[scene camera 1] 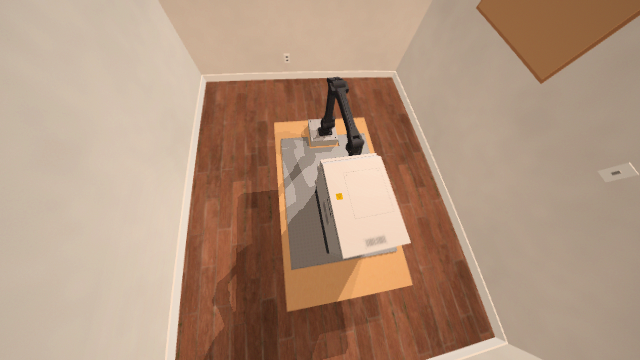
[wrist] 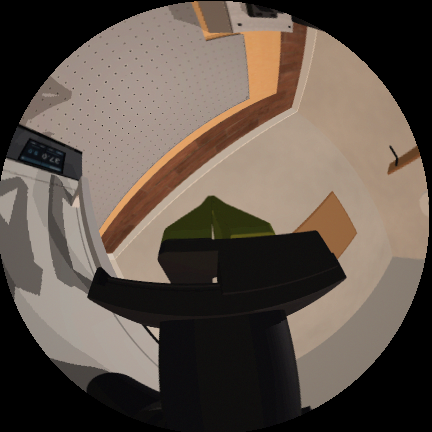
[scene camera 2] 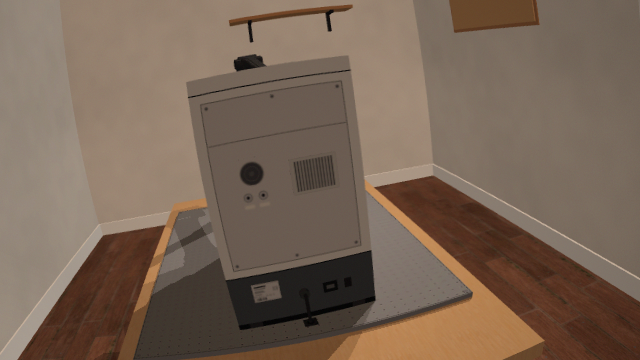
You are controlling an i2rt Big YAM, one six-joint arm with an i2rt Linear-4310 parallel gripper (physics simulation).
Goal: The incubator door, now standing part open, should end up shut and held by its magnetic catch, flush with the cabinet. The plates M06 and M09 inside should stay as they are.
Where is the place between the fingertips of my gripper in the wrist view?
210, 201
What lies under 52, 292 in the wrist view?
An incubator.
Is my gripper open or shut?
Shut.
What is my gripper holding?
Nothing.
